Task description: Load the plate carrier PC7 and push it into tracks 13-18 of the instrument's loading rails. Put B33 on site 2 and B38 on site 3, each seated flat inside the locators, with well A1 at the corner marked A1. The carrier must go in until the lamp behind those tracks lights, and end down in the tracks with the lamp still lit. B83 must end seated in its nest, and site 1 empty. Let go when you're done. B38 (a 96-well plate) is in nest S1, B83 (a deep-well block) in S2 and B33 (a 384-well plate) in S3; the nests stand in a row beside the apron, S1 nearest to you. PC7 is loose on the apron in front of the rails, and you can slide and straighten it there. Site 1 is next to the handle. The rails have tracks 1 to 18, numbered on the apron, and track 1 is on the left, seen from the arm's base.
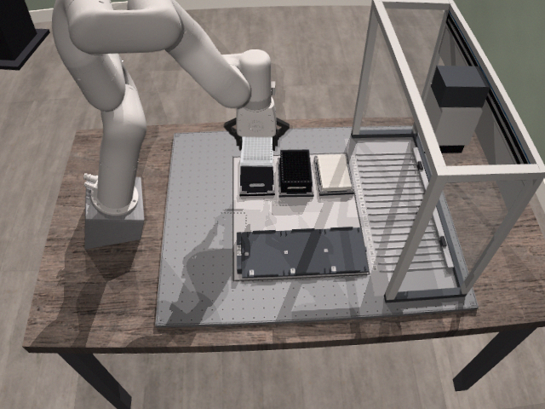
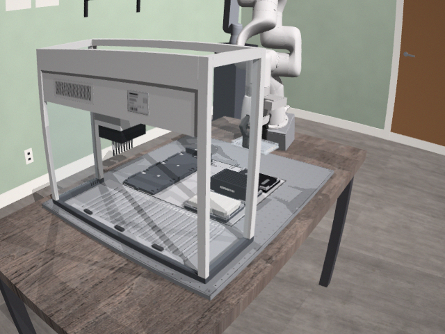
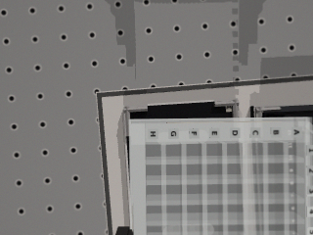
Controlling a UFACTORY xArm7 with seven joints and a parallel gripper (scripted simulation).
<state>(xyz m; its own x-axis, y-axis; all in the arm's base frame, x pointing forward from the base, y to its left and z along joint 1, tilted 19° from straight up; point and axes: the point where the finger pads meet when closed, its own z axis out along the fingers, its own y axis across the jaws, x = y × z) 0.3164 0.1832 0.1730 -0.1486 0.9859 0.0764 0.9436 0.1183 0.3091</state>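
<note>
Right now the dark carrier PC7 is 230 mm to the right of my hand, 160 mm ahead of it and 130 mm below it. From my hand the other things lie so: 96-well plate B38: 10 mm below; then nest S1: 140 mm below, 10 mm behind; then black deep-well block B83: 110 mm below, 100 mm ahead, 20 mm to the left.
</note>
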